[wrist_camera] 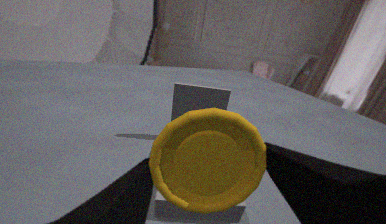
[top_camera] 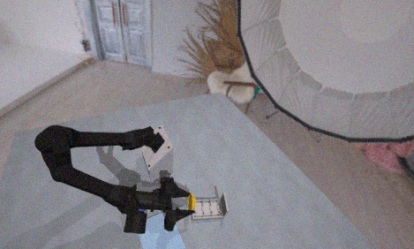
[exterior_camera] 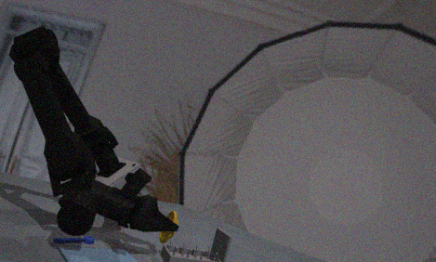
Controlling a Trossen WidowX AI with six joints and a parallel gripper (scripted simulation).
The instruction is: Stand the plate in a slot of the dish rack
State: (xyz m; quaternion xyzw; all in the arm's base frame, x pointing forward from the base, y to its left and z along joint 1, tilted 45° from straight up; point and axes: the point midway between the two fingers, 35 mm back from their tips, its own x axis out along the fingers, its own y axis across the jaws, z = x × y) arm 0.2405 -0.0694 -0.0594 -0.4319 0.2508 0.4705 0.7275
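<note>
My gripper tip is 30 mm short of the grey dish rack, 50 mm to the right of it and 40 mm above it. From my gripper tip the other things lie so: blue spoon 90 mm behind, 150 mm to the right, 60 mm below; then yellow plate 10 mm to the right; then light blue mat 30 mm ahead, 140 mm to the right, 70 mm below.
</note>
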